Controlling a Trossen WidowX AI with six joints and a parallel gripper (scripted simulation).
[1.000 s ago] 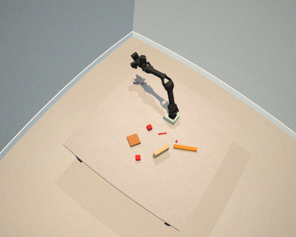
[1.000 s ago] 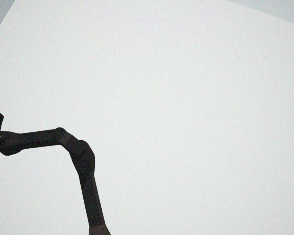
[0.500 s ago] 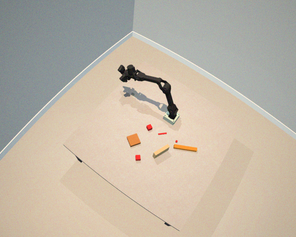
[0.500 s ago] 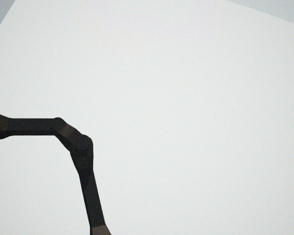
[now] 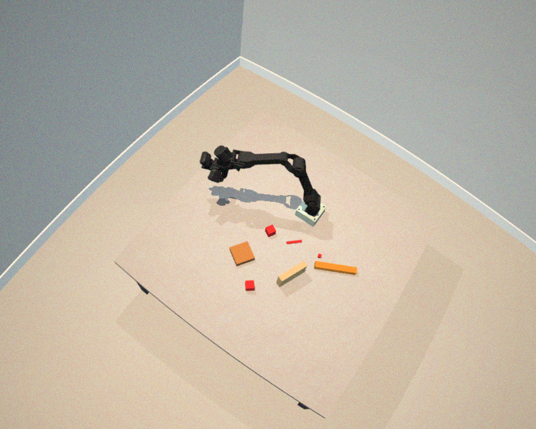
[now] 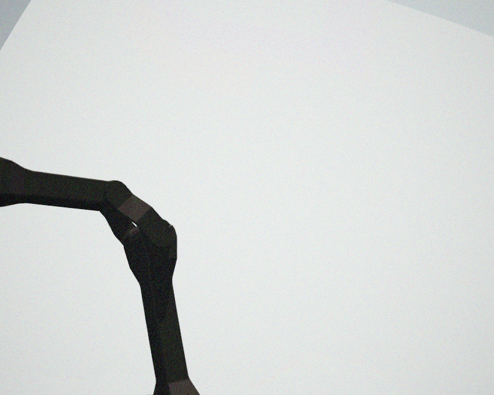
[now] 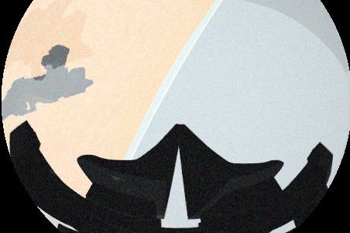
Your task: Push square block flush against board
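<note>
The tan block lies 15 cm ahead of my gripper tip, 64 cm to the left of it and 19 cm below it. From my gripper tip the other things lie so: orange board (1 cm behind, 81 cm to the left, 22 cm below); dark orange square tile (18 cm ahead, 37 cm to the left, 23 cm below).
</note>
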